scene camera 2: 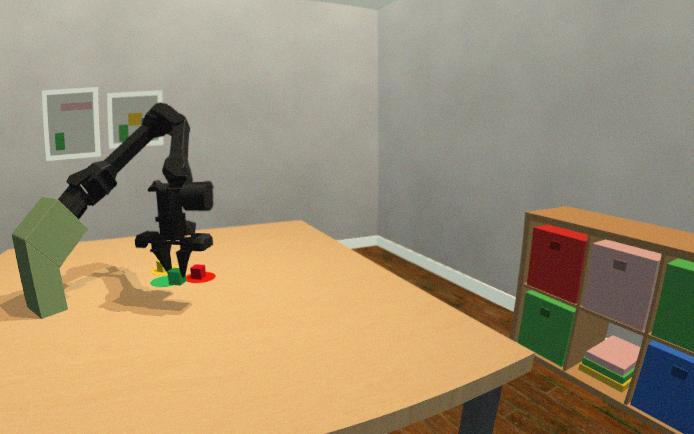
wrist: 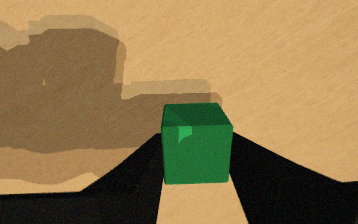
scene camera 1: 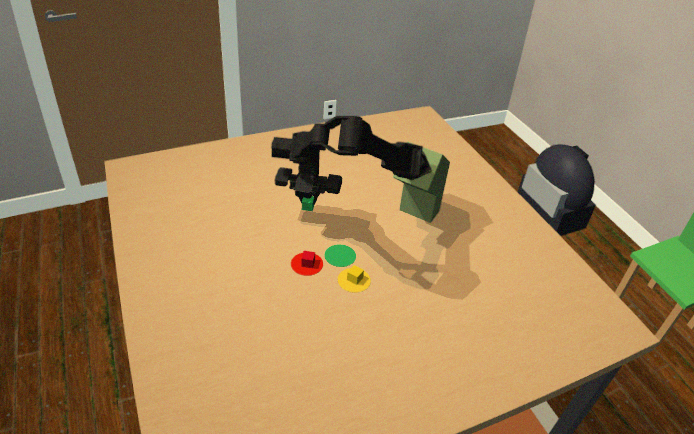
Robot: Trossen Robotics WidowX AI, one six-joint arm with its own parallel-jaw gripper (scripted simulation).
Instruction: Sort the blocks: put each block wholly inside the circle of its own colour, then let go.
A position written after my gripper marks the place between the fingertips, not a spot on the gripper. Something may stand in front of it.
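I can see my gripper [scene camera 2: 177, 276] here, and the same gripper [scene camera 1: 308, 203] is visible to me in another place, as it is in the wrist view, where I find the gripper [wrist: 193, 139]. There is a green block [wrist: 196, 138] as well.
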